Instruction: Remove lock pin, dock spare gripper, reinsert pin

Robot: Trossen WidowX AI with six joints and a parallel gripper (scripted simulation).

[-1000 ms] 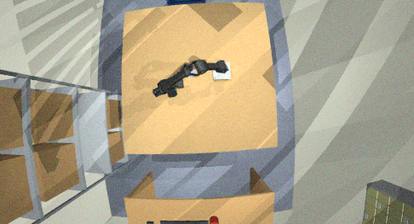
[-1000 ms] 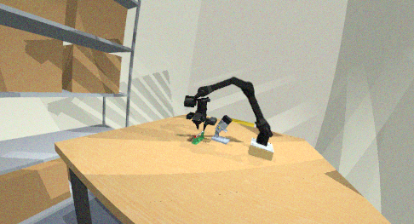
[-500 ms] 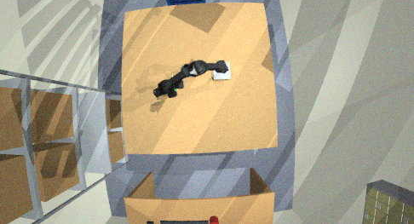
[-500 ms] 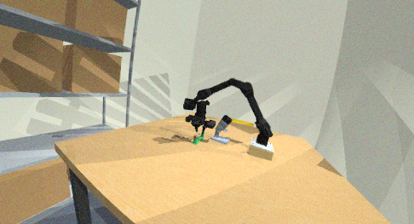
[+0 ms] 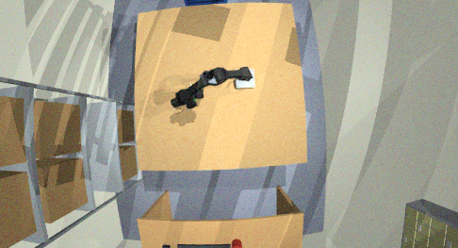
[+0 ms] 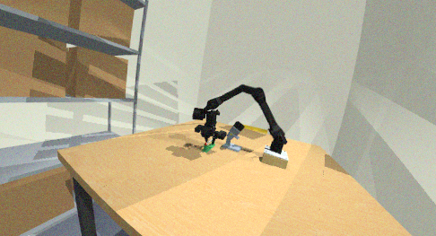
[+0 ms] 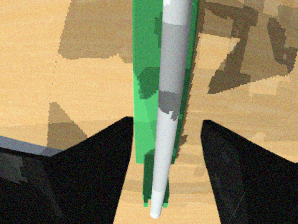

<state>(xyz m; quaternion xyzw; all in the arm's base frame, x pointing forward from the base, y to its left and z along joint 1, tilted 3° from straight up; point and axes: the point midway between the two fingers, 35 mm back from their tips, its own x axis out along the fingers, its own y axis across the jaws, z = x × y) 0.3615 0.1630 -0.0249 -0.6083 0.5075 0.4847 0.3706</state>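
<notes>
My gripper tip is 10 mm to the right of the green holder and 10 mm past it. Also, from my gripper tip: grey mount 110 mm to the right, 90 mm behind, 30 mm above; spare gripper 120 mm to the right, 110 mm behind, 100 mm above.
</notes>
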